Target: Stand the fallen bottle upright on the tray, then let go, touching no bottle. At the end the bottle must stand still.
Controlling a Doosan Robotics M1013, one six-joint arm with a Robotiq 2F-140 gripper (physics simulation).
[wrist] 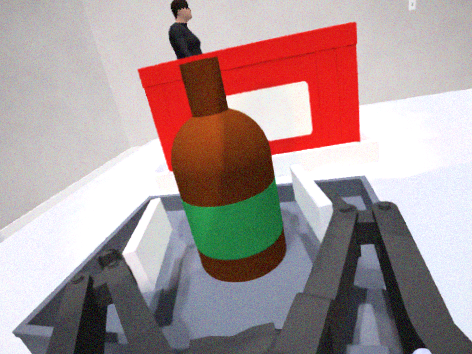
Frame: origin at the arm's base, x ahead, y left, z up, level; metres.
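Where they show: gripper, fingertip midpoint: (228, 198).
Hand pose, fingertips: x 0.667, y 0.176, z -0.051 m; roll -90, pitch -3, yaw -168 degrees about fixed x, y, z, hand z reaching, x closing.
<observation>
After its pixels a point has its place.
The brown bottle (227, 165) {x 0.652, y 0.214, z -0.009 m} with a green label stands on its base on the grey tray (215, 307) {x 0.676, y 0.238, z -0.101 m}, neck up. It leans a little left in the tilted wrist view, much as the scene behind it does. My gripper (228, 198) {x 0.667, y 0.176, z -0.051 m} is open around its lower half, with one white fingertip pad on each side. Gaps show between both pads and the bottle, so neither appears to touch it. The far side of the bottle's base is hidden.
The tray's raised walls surround the bottle and lie close to the fingers. A red box-like object (335, 95) {x 0.550, y -0.004, z -0.012 m} with a pale panel (290, 112) {x 0.608, y 0.000, z -0.023 m} stands behind the tray. A person (184, 37) in black is farther back, near the wall.
</observation>
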